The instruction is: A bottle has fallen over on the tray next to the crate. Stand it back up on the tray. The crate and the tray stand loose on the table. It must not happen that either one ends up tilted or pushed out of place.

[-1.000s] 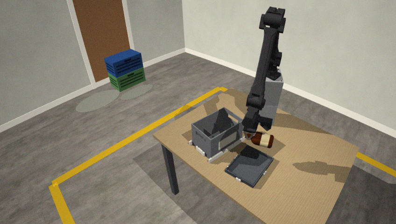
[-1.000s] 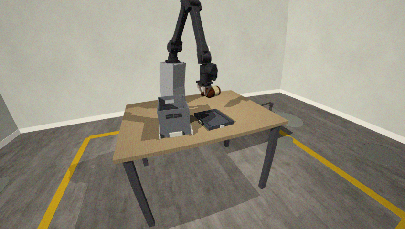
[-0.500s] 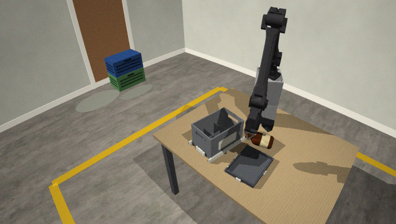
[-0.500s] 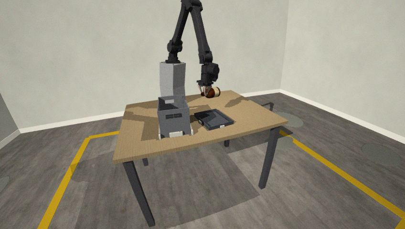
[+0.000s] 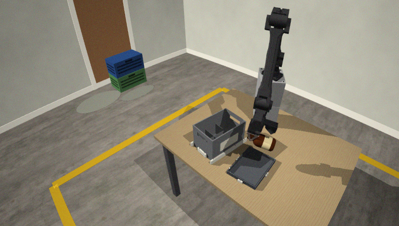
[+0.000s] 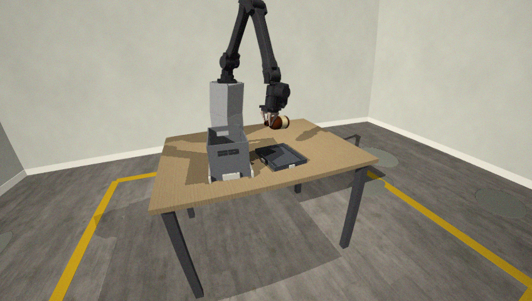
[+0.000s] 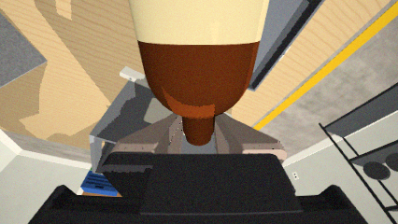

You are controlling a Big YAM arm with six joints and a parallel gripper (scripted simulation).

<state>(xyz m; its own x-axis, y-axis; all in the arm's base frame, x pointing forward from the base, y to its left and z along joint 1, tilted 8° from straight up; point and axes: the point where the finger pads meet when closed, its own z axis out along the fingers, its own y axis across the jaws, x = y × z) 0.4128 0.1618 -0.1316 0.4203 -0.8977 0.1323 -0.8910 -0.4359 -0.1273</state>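
My gripper is now 50 mm to the right of the brown bottle, 20 mm past it and 10 mm above it. The rest, counted from my hand: dark tray 180 mm below, 50 mm to the left, 20 mm ahead; grey crate 230 mm to the right, 110 mm below, 10 mm ahead.
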